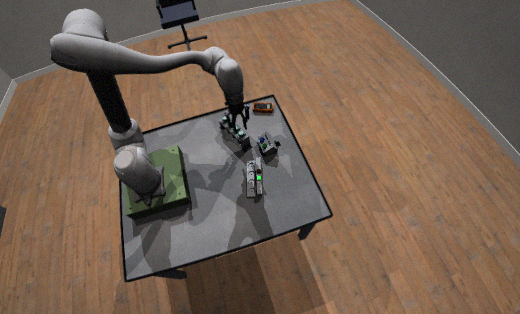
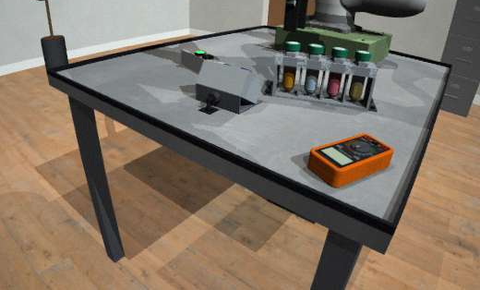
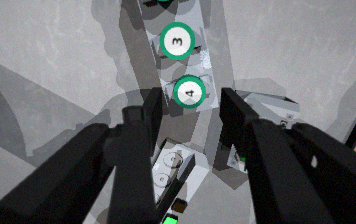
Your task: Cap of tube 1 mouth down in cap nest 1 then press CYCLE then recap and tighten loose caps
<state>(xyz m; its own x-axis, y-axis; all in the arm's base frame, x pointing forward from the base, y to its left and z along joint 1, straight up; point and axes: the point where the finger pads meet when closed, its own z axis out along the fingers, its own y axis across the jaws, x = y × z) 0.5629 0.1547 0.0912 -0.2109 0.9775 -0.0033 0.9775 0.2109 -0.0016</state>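
Right now my hand is 110 mm short of the green key, 90 mm to the left of it and 120 mm above it. From my hand the other things lie so: grey key housing: 130 mm ahead, 60 mm to the right, 130 mm below; table edge: 320 mm ahead, 110 mm to the right, 170 mm below; blue key: 110 mm ahead, 40 mm to the right, 120 mm below.
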